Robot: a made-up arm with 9 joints. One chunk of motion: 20 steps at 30 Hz.
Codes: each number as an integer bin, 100 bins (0 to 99) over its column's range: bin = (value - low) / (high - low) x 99, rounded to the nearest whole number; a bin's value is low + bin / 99 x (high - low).
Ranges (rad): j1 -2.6..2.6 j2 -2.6..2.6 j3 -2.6..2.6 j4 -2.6..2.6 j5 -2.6..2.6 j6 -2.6..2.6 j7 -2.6..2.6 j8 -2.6..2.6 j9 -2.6..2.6
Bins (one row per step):
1: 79 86 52 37 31 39 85 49 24
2: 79 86 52 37 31 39 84 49 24
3: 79 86 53 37 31 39 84 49 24
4: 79 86 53 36 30 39 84 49 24
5: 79 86 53 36 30 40 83 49 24
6: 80 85 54 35 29 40 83 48 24
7: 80 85 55 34 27 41 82 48 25
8: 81 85 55 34 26 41 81 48 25
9: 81 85 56 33 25 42 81 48 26
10: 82 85 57 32 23 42 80 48 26
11: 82 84 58 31 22 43 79 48 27
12: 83 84 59 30 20 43 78 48 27
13: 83 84 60 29 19 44 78 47 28
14: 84 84 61 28 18 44 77 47 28
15: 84 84 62 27 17 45 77 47 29
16: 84 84 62 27 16 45 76 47 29
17: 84 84 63 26 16 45 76 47 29
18: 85 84 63 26 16 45 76 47 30
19: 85 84 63 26 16 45 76 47 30
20: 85 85 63 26 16 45 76 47 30
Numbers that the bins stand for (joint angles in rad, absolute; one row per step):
1: 1.5495 1.9172 0.1313 -0.6566 -0.9717 -0.5515 1.8646 -0.0263 -1.3394
2: 1.5495 1.9172 0.1313 -0.6566 -0.9717 -0.5515 1.8121 -0.0263 -1.3394
3: 1.5495 1.9172 0.1838 -0.6566 -0.9717 -0.5515 1.8121 -0.0263 -1.3394
4: 1.5495 1.9172 0.1838 -0.7091 -1.0242 -0.5515 1.8121 -0.0263 -1.3394
5: 1.5495 1.9172 0.1838 -0.7091 -1.0242 -0.4990 1.7596 -0.0263 -1.3394
6: 1.6020 1.8646 0.2364 -0.7616 -1.0768 -0.4990 1.7596 -0.0788 -1.3394
7: 1.6020 1.8646 0.2889 -0.8141 -1.1818 -0.4465 1.7071 -0.0788 -1.2869
8: 1.6545 1.8646 0.2889 -0.8141 -1.2343 -0.4465 1.6545 -0.0788 -1.2869
9: 1.6545 1.8646 0.3414 -0.8667 -1.2869 -0.3939 1.6545 -0.0788 -1.2343
10: 1.7071 1.8646 0.3939 -0.9192 -1.3919 -0.3939 1.6020 -0.0788 -1.2343
11: 1.7071 1.8121 0.4465 -0.9717 -1.4444 -0.3414 1.5495 -0.0788 -1.1818
12: 1.7596 1.8121 0.4990 -1.0242 -1.5495 -0.3414 1.4970 -0.0788 -1.1818
13: 1.7596 1.8121 0.5515 -1.0768 -1.6020 -0.2889 1.4970 -0.1313 -1.1293
14: 1.8121 1.8121 0.6040 -1.1293 -1.6545 -0.2889 1.4444 -0.1313 -1.1293
15: 1.8121 1.8121 0.6566 -1.1818 -1.7071 -0.2364 1.4444 -0.1313 -1.0768
16: 1.8121 1.8121 0.6566 -1.1818 -1.7596 -0.2364 1.3919 -0.1313 -1.0768
17: 1.8121 1.8121 0.7091 -1.2343 -1.7596 -0.2364 1.3919 -0.1313 -1.0768
18: 1.8646 1.8121 0.7091 -1.2343 -1.7596 -0.2364 1.3919 -0.1313 -1.0242
19: 1.8646 1.8121 0.7091 -1.2343 -1.7596 -0.2364 1.3919 -0.1313 -1.0242
20: 1.8646 1.8646 0.7091 -1.2343 -1.7596 -0.2364 1.3919 -0.1313 -1.0242

